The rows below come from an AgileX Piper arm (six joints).
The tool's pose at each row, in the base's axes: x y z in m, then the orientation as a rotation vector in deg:
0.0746 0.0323 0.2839 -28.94 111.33 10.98
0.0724 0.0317 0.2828 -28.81 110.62 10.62
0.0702 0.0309 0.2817 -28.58 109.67 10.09
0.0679 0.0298 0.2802 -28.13 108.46 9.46
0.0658 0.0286 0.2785 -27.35 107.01 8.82
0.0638 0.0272 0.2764 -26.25 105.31 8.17
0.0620 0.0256 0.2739 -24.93 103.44 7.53
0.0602 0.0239 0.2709 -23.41 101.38 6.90
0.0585 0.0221 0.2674 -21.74 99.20 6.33
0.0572 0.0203 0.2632 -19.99 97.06 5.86
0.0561 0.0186 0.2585 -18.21 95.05 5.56
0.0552 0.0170 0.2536 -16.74 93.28 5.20
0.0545 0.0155 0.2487 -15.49 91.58 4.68
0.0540 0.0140 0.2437 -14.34 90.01 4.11
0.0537 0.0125 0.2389 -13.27 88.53 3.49
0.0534 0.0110 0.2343 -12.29 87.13 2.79
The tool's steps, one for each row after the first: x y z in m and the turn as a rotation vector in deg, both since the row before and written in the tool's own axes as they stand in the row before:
0.0019 0.0005 -0.0016 0.36 -0.66 -0.24
0.0019 0.0003 -0.0017 0.54 -0.89 -0.30
0.0024 0.0001 -0.0018 0.74 -1.17 -0.26
0.0025 0.0000 -0.0016 0.94 -1.46 -0.10
0.0028 -0.0002 -0.0015 1.13 -1.75 0.06
0.0032 -0.0005 -0.0013 1.26 -1.95 0.18
0.0036 -0.0005 -0.0013 1.38 -2.16 0.28
0.0040 -0.0006 -0.0013 1.44 -2.30 0.40
0.0046 -0.0007 -0.0009 1.43 -2.27 0.52
0.0050 -0.0007 -0.0008 1.34 -2.16 0.67
0.0051 -0.0007 -0.0007 1.19 -1.87 0.48
0.0051 -0.0007 -0.0006 1.16 -1.76 0.26
0.0052 -0.0008 -0.0006 1.14 -1.61 0.18
0.0049 -0.0009 -0.0005 1.12 -1.50 0.11
0.0047 -0.0009 -0.0006 1.12 -1.41 0.01

